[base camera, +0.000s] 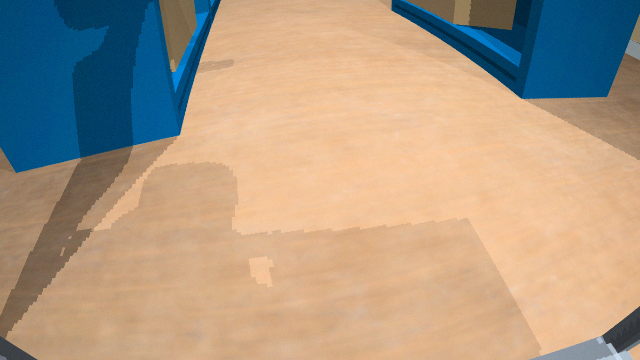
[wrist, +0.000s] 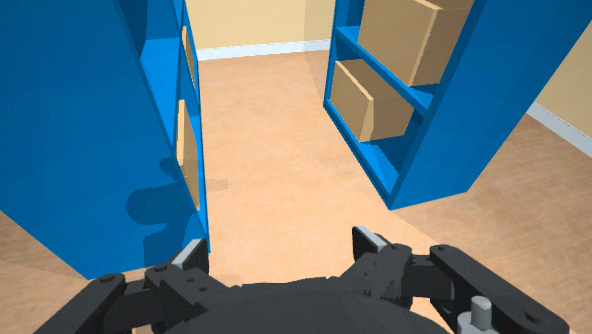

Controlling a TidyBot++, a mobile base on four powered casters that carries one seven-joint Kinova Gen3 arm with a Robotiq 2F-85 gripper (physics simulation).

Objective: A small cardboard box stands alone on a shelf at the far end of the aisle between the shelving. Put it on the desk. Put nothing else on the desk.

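Frame: origin at the arm's base, x ahead, y left, z up, level; metres.
Seen in the pictures: gripper, fingertip midpoint: (wrist: 281, 248).
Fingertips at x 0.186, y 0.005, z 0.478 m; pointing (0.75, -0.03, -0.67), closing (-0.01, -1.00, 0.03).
Observation:
A point is followed by its place in that frame.
My gripper (wrist: 281, 248) @[y 0.005, x 0.186, z 0.478 m] is open and empty, with its two fingers wide apart at the bottom of the wrist view. It is in the air before the aisle between two blue shelving units. I cannot pick out the small cardboard box that stands alone on a shelf at the far end in either view. The desk does not show in either view.
A blue shelving unit (base camera: 40, 100) @[y 0.545, x 0.603, z -0.244 m] (wrist: 65, 125) @[y 0.443, x 0.620, z 0.270 m] stands close on the left, another (base camera: 570, 50) @[y -0.699, x 0.814, z -0.246 m] (wrist: 460, 130) @[y -0.699, x 0.814, z 0.050 m] on the right. Large cardboard boxes (wrist: 395, 40) @[y -0.506, x 1.128, z 0.255 m] (wrist: 350, 110) @[y -0.469, x 1.352, z -0.212 m] sit on the right unit's shelves. Brown boxes partly show in the left unit. A beige wall (wrist: 250, 22) @[y 0.093, x 2.572, z -0.118 m] closes the aisle.

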